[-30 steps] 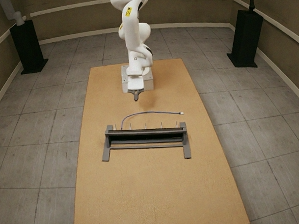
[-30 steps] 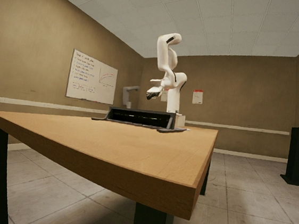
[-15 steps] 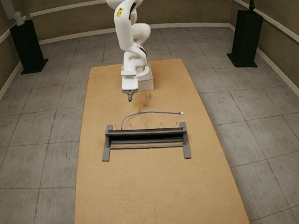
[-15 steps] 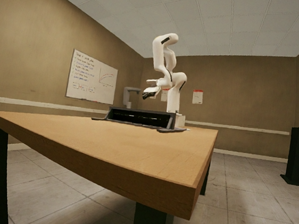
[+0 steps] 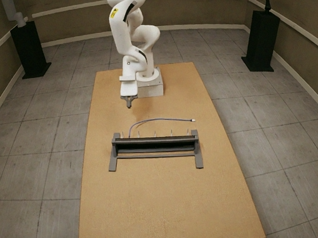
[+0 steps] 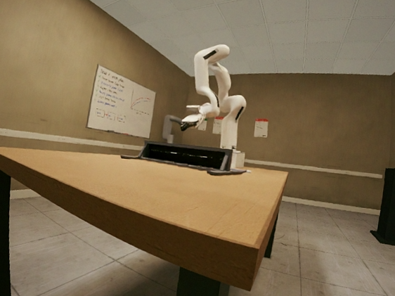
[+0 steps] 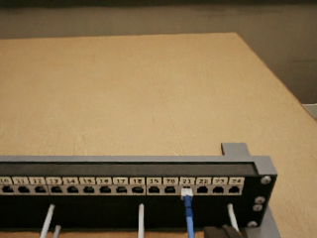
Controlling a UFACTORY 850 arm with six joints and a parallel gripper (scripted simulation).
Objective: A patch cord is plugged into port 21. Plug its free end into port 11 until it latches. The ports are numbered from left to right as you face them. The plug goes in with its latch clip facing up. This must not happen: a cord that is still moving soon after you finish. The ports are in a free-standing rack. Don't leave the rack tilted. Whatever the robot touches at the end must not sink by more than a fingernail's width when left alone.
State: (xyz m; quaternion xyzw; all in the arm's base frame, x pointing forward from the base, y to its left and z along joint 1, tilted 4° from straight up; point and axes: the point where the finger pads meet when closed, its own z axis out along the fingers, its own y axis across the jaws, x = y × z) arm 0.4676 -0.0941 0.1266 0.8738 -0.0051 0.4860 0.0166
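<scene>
Now: the white plug 400 mm to the left of my hand, 200 mm below it and 50 mm behind it.
</scene>
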